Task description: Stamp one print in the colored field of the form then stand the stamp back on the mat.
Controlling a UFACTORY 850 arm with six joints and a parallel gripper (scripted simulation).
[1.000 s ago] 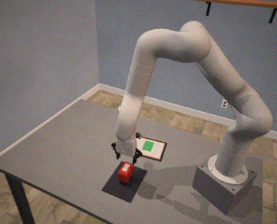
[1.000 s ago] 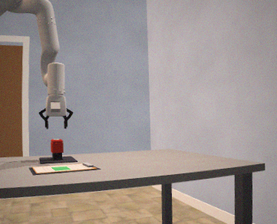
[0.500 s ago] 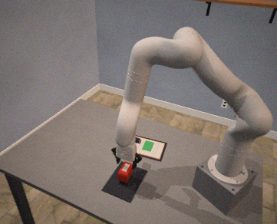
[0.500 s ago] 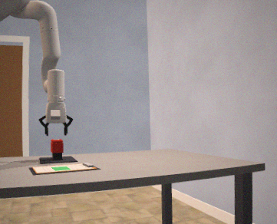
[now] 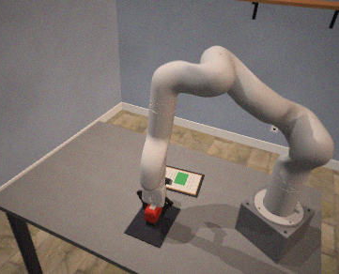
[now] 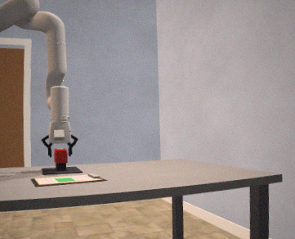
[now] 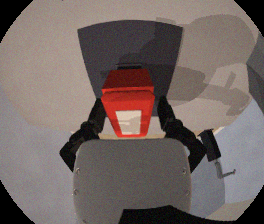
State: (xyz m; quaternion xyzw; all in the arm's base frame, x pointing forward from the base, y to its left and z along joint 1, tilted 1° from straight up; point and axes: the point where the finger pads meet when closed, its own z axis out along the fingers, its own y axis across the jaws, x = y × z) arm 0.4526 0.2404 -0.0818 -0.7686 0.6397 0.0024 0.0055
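Right now my hand is 30 mm above the red stamp. Also, from my hand: form: 300 mm to the right, 70 mm below, 60 mm ahead; then mat: 70 mm below.
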